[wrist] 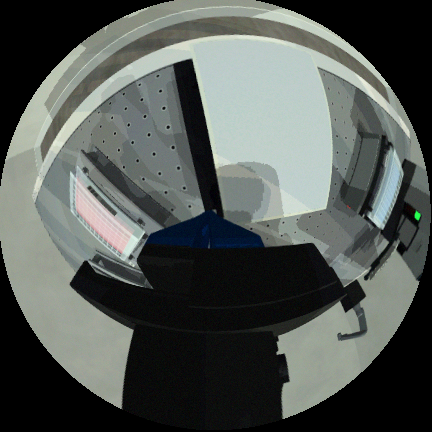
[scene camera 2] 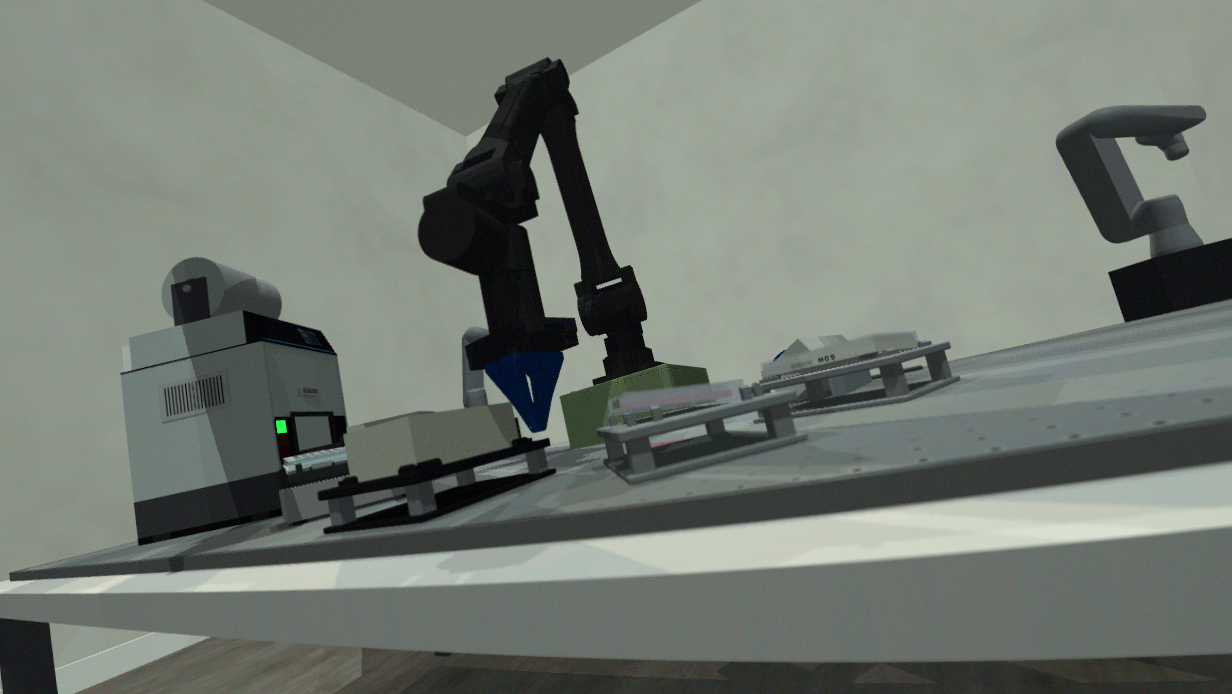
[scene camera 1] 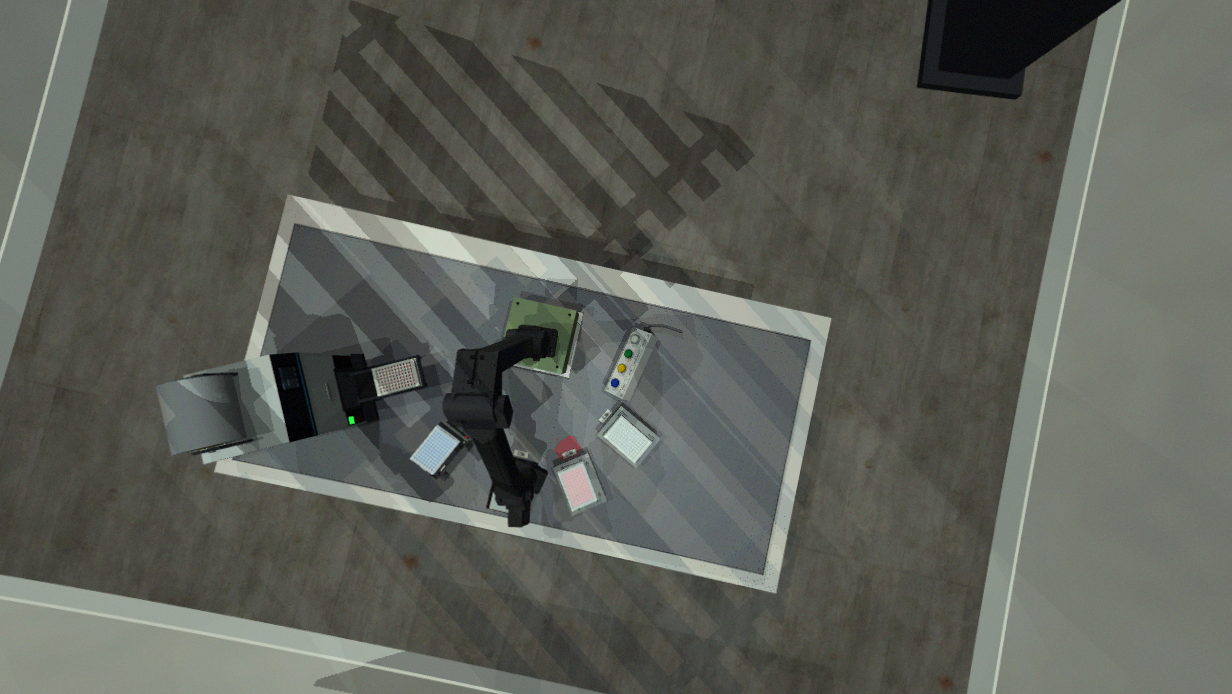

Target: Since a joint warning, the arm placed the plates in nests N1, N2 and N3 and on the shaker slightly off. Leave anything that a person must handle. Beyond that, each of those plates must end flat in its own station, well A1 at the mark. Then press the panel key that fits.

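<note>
My gripper (scene camera 2: 536,427) (wrist: 209,216) is shut and empty, with blue fingertips pointing down beside a tall pale block (scene camera 2: 413,443) (wrist: 265,115), near its end. The block stands on a raised black nest (scene camera 2: 517,450) (wrist: 194,130); in scene camera 1 the arm hides most of it. A pink plate (scene camera 1: 577,484) (scene camera 2: 672,396) (wrist: 100,220) rests on a grey nest (scene camera 2: 638,455), looking slightly tilted. A white plate (scene camera 1: 629,437) (scene camera 2: 844,351) lies on another nest (scene camera 2: 893,379). A blue plate (scene camera 1: 436,448) (wrist: 387,190) lies on a dark station. Marks and nest labels are unreadable.
A key panel (scene camera 1: 629,363) has white, green, yellow and blue keys. An instrument (scene camera 1: 301,396) (scene camera 2: 215,422) with a green light holds a plate (scene camera 1: 396,377) on its extended tray. The arm stands on a green base (scene camera 1: 560,357) (scene camera 2: 581,413). A red patch (scene camera 1: 567,444) lies behind the pink plate.
</note>
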